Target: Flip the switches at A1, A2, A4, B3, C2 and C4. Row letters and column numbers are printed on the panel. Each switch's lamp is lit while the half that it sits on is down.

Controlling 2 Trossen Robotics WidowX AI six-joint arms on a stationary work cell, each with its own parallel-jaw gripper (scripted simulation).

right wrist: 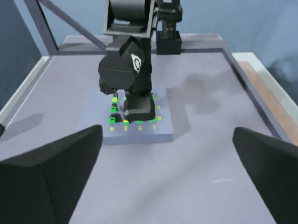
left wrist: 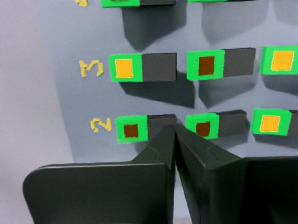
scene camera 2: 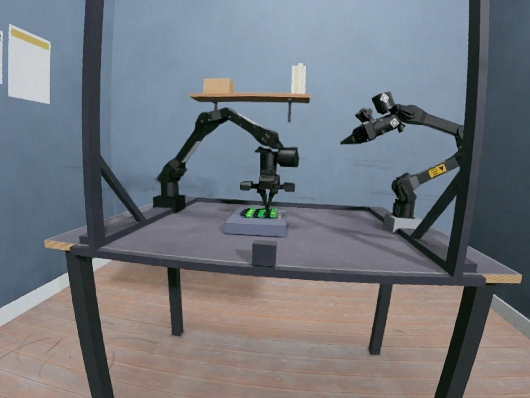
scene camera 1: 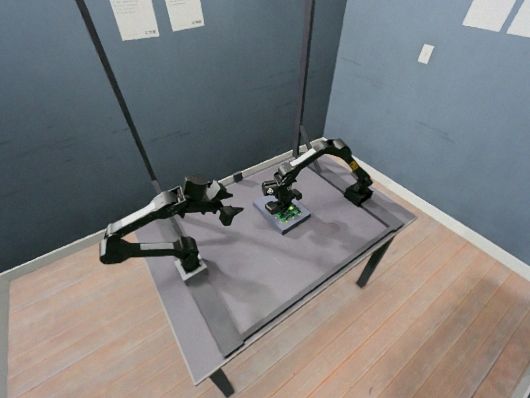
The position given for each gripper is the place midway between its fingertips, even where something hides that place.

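Note:
A switch A2 (left wrist: 140, 129), a switch A3 (left wrist: 158, 67) and a switch B2 (left wrist: 219, 125) appear in the left wrist view. The left gripper (left wrist: 172, 131) is visible there as well, and it can also be seen in the right wrist view (right wrist: 140, 112) and in scene camera 2 (scene camera 2: 267, 211). The right gripper (scene camera 1: 238, 202) appears in scene camera 1, in the right wrist view (right wrist: 167, 132) and in scene camera 2 (scene camera 2: 341, 142).

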